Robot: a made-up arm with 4 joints.
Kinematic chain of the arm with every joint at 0, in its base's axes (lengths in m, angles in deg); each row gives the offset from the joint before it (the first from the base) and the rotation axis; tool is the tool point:
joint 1: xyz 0 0 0.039 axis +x
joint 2: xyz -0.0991 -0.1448 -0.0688 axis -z
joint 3: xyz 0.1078 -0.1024 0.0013 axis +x
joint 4: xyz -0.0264 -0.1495 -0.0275 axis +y
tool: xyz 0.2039 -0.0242 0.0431
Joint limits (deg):
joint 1: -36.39..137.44
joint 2: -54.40..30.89
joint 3: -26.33..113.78
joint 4: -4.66..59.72
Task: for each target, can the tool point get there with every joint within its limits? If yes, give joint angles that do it. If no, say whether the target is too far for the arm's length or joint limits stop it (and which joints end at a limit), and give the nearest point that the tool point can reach.
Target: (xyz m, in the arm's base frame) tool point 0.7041 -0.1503 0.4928
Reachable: no: too far | nearest point 0.2614 -0.1877 0.2141 | short by 0.524 m
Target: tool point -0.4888 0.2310 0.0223
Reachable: no: joint limits stop it (at a limit: joint 2, joint 3, joint 4) | nearest point -0.0792 0.1900 0.0253 | short by 0.412 m
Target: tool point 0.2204 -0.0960 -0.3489
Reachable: yes | joints 54.55 -7.21 9.56 18.46
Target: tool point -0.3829 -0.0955 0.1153
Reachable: no: joint limits stop it (at a limit: joint 1, joint 2, joint 3, joint 4) | nearest point -0.0792 0.0201 0.2284 | short by 0.344 m
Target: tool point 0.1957 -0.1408 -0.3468
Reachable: yes | joints 42.59 -1.44 40.42 7.48
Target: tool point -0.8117 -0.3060 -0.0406
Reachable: no: too far | nearest point -0.0830 -0.5518 -0.1046 | short by 0.772 m
